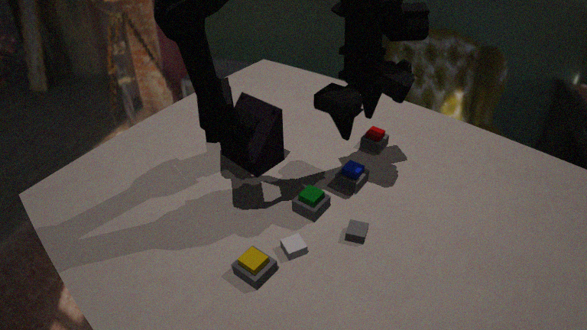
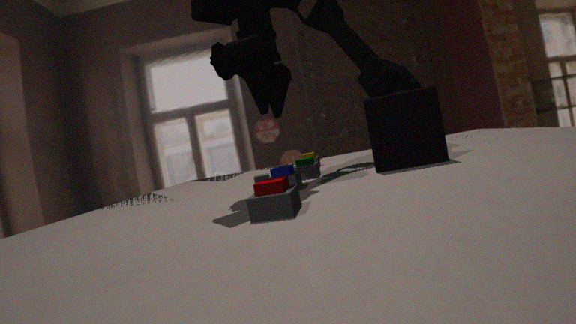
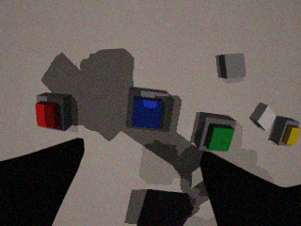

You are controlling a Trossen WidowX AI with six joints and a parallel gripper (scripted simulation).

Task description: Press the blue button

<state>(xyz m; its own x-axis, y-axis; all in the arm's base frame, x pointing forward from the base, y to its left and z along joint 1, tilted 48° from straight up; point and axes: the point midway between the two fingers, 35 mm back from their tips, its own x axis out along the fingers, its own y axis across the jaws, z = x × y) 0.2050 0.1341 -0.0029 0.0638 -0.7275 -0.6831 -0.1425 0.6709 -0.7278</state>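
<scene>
Right now my gripper tip is 9 cm above the blue button. Round my gripper tip: green button: 1 cm behind, 11 cm to the right, 9 cm below; red button: 4 cm behind, 13 cm to the left, 9 cm below; grey block: 9 cm ahead, 10 cm to the right, 11 cm below.
</scene>
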